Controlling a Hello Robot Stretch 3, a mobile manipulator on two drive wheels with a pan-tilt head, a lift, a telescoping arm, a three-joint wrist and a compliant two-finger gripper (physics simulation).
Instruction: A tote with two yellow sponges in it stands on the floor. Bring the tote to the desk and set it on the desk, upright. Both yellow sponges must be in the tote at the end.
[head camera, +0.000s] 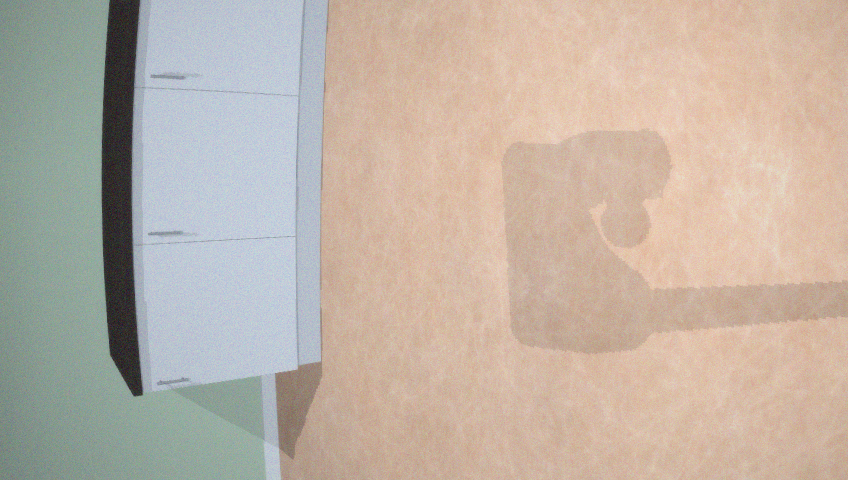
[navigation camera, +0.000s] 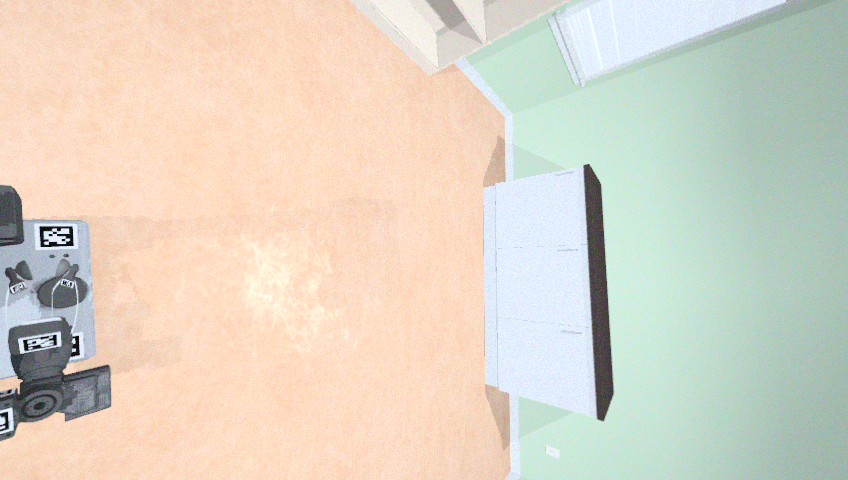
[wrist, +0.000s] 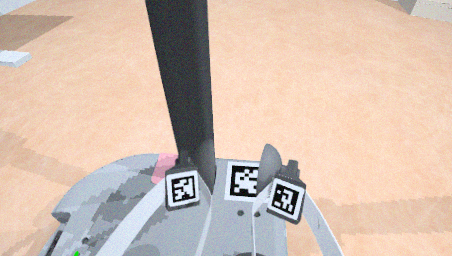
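Seen in the pictures: gripper, fingertip midpoint: (navigation camera: 44, 261) (wrist: 237, 160); robot's base at its link origin: (navigation camera: 62, 289).
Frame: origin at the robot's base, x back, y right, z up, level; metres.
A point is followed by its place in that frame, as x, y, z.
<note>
The tote and the two yellow sponges do not show in the head, navigation or wrist view. A short white bar (wrist: 14, 58), which looks like a foot of the desk, lies on the floor at the left edge of the wrist view beside a broad shadow. The desk top cannot be made out for certain. My gripper (navigation camera: 42, 274) {0.018, -0.072, 0.282} (wrist: 237, 160) {0.018, -0.072, 0.282} is open, with a gap between its two grey fingertips and nothing held. It hangs above my own base at the left edge of the navigation view.
A white cabinet (head camera: 220, 166) {-2.359, 0.332, 0.498} (navigation camera: 544, 285) {-2.356, 0.346, 0.553} with a dark top stands against the green wall. A beige shelf unit (navigation camera: 499, 29) {-1.756, -1.363, 0.573} stands near the corner, below and beside a white-framed window (navigation camera: 654, 35) {-2.848, -1.503, 1.345}. My dark mast (wrist: 182, 75) {0.066, -0.116, 0.329} rises through the wrist view. My shadow falls on the floor.
</note>
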